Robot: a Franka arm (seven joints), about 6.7 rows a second.
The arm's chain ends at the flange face. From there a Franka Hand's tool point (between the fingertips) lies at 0.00 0.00 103.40 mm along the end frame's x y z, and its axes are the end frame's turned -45 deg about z.
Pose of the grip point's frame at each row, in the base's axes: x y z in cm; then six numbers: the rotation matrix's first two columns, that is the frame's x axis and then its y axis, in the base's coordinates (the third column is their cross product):
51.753 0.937 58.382 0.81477 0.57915 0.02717 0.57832 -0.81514 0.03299
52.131 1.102 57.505 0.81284 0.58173 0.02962 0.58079 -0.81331 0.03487
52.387 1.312 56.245 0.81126 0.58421 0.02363 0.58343 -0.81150 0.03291
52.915 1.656 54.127 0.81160 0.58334 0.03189 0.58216 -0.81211 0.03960
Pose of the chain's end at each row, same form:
51.326 1.052 68.713 0.98506 -0.16687 0.04254 -0.16720 -0.98591 0.00412
51.672 1.217 67.834 0.98545 -0.16375 0.04560 -0.16408 -0.98644 0.00371
51.990 1.446 66.577 0.98619 -0.16072 0.03998 -0.16110 -0.98692 0.00656
52.408 1.796 64.454 0.98554 -0.16176 0.05055 -0.16224 -0.98673 0.00545

